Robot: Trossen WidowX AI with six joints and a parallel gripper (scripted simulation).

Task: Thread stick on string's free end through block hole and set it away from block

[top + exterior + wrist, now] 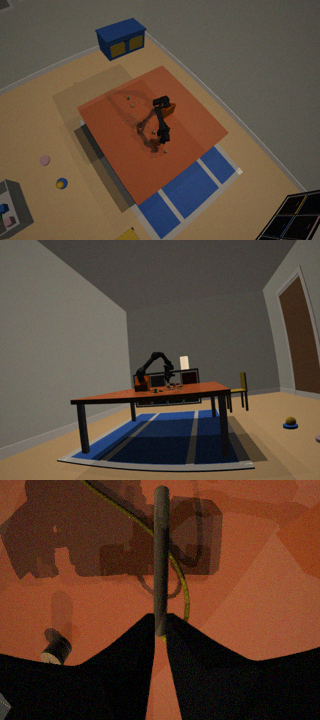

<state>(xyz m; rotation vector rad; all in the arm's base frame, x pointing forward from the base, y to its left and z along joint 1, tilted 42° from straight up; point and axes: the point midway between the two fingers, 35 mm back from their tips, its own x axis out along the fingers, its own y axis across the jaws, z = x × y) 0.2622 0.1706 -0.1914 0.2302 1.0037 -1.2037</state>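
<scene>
The wooden block lies 2 cm ahead of my gripper tip, 13 cm to the right of it and 4 cm below it. From my gripper tip the other things lie so: green object 1 cm behind, 67 cm to the right, 4 cm below; thin wooden stick 1 cm ahead, 1 cm to the right.
</scene>
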